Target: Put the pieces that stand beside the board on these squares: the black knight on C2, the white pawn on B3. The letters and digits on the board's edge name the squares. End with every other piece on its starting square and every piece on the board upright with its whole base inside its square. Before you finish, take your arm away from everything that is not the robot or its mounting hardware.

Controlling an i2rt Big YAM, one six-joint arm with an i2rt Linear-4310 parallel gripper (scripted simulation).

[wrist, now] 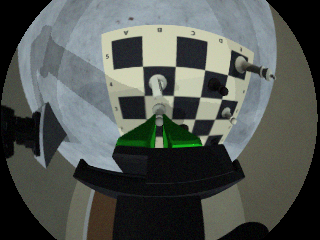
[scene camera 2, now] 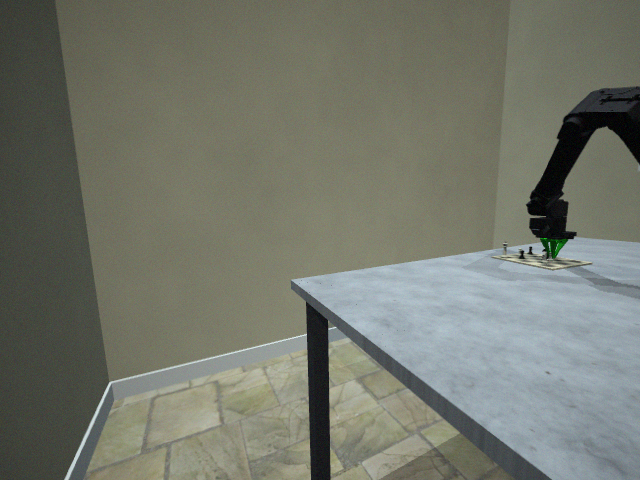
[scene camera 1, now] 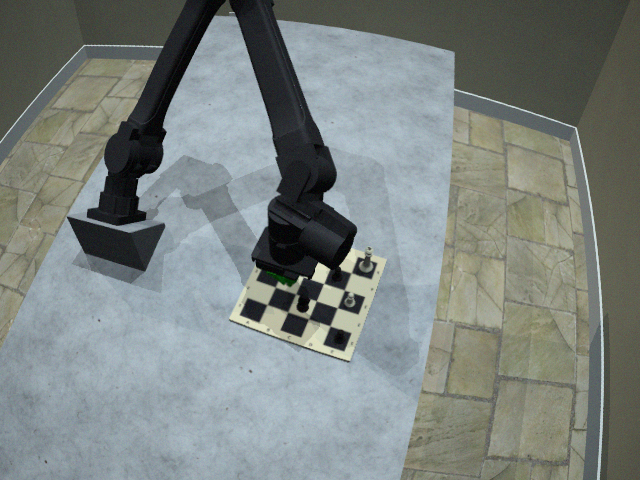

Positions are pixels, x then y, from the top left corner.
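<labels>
I can see a chessboard in the wrist view [188, 58], and scene camera 1 and scene camera 2 show it to me too. On the chessboard, [scene camera 1: 265, 305] and [scene camera 2: 569, 261] are the same spot.
</labels>
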